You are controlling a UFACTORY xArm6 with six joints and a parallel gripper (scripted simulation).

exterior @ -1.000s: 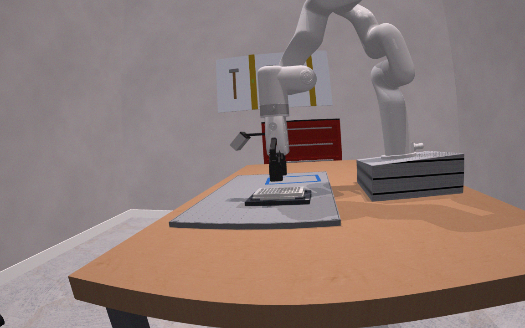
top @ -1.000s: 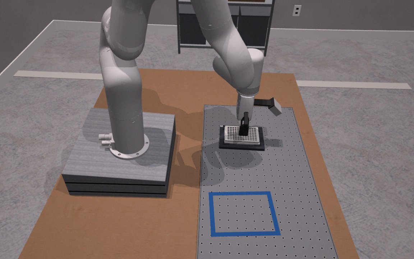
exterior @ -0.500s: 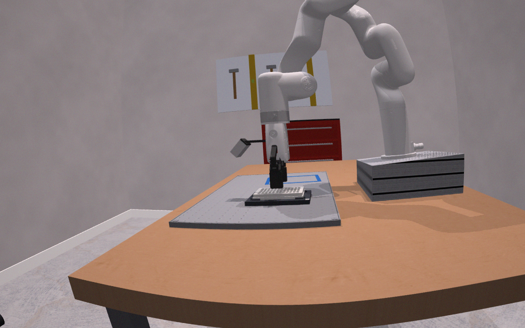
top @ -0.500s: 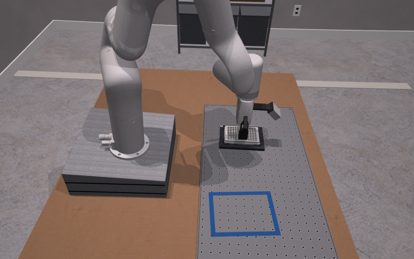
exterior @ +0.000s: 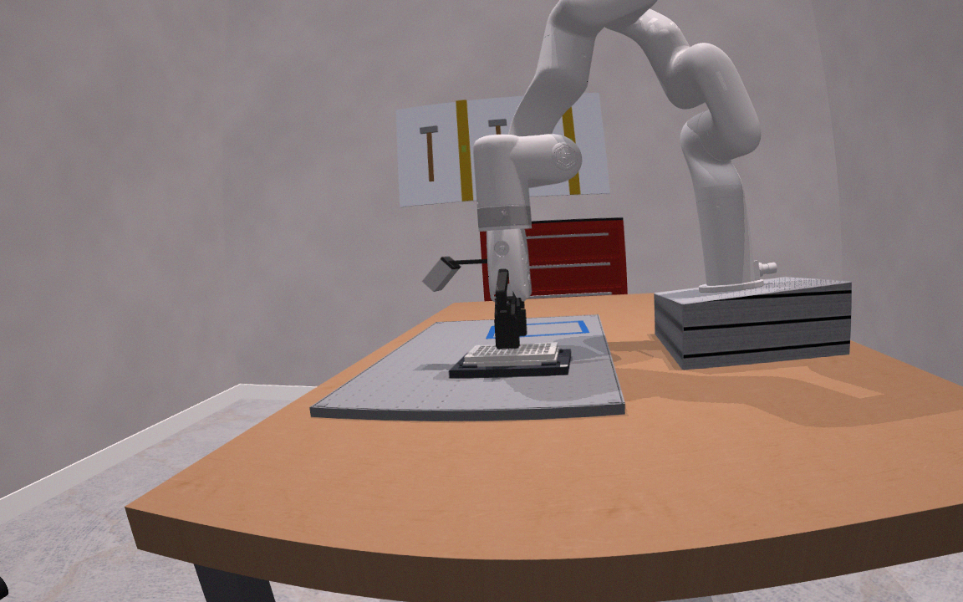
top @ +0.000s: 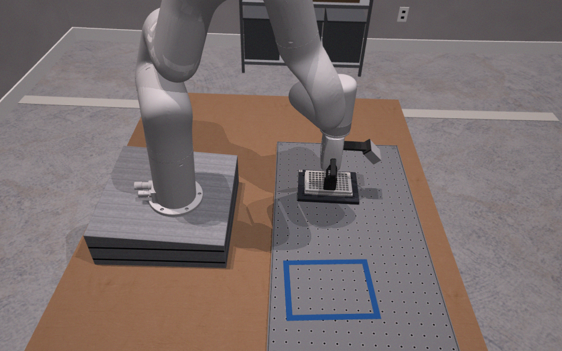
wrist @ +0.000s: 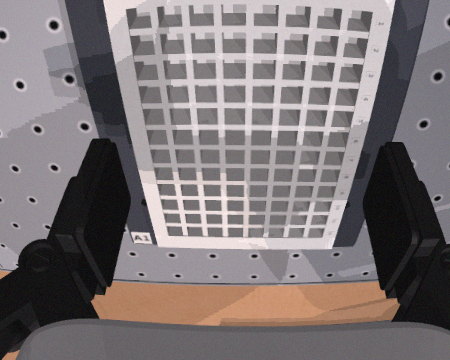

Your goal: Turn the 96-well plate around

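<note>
Now: hand 3 cm above the white 96-well plate. Also, from my hand: black plate nest N1: 4 cm below; then small A1 label: 7 cm behind, 7 cm to the left, 3 cm below.
</note>
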